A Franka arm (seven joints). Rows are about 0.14 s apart.
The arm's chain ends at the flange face. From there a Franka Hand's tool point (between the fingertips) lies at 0.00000 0.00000 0.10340 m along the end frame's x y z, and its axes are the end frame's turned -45 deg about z.
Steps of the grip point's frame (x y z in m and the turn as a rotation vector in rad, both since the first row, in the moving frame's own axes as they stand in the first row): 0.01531, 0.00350, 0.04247, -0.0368, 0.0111, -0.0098; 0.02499, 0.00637, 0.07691, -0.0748, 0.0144, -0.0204; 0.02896, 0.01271, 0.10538, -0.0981, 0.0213, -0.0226; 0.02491, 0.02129, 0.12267, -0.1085, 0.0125, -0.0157; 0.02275, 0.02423, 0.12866, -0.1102, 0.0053, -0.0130
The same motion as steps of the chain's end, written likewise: 0.00979, -0.01021, 0.04255, -0.0182, 0.0339, -0.0098; 0.01561, -0.01751, 0.07721, -0.0427, 0.0631, -0.0204; 0.02069, -0.01700, 0.10590, -0.0543, 0.0844, -0.0226; 0.02378, -0.00950, 0.12329, -0.0679, 0.0856, -0.0157; 0.02474, -0.00655, 0.12929, -0.0742, 0.0817, -0.0130
